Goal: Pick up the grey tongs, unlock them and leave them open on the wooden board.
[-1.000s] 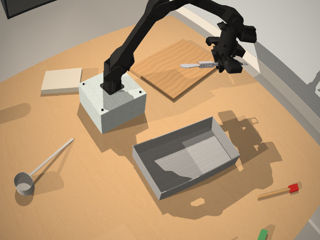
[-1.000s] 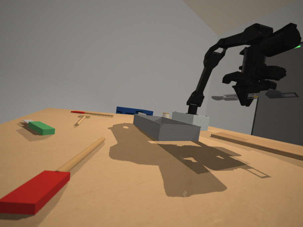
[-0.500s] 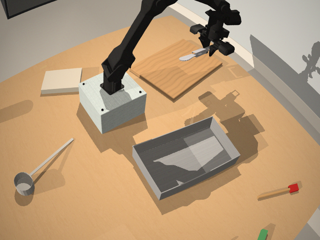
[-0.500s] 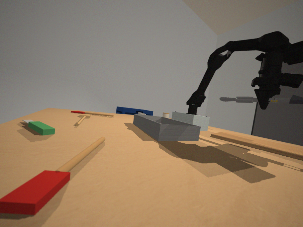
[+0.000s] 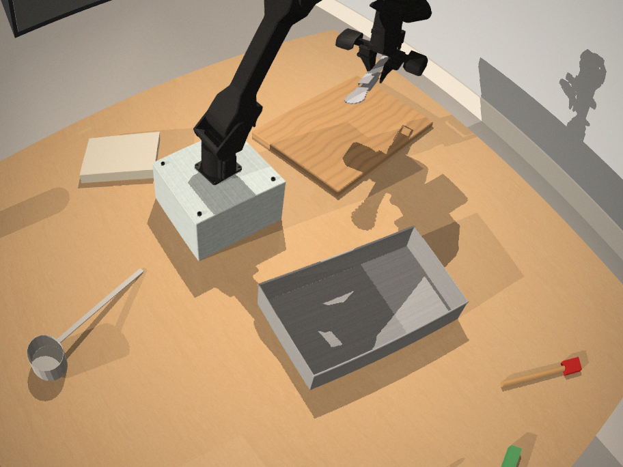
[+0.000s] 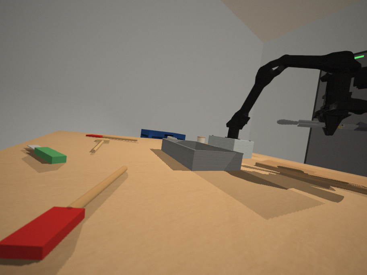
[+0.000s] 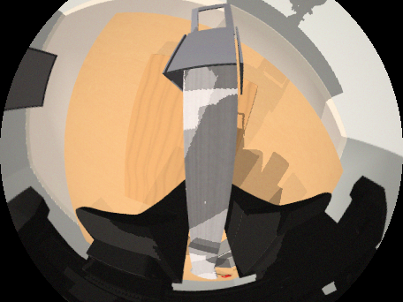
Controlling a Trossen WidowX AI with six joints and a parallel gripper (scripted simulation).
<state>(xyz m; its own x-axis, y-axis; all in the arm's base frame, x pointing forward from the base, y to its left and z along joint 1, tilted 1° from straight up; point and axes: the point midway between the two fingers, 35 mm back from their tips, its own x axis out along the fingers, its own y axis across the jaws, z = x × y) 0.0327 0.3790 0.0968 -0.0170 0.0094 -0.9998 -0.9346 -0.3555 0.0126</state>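
The wooden board is 3 cm behind my gripper tip, 2 cm to the right of it and 15 cm below it. From my gripper tip the other things lie so: beige slab 28 cm behind, 48 cm to the right, 14 cm below; then grey roasting tin 31 cm ahead, 34 cm to the right, 13 cm below.
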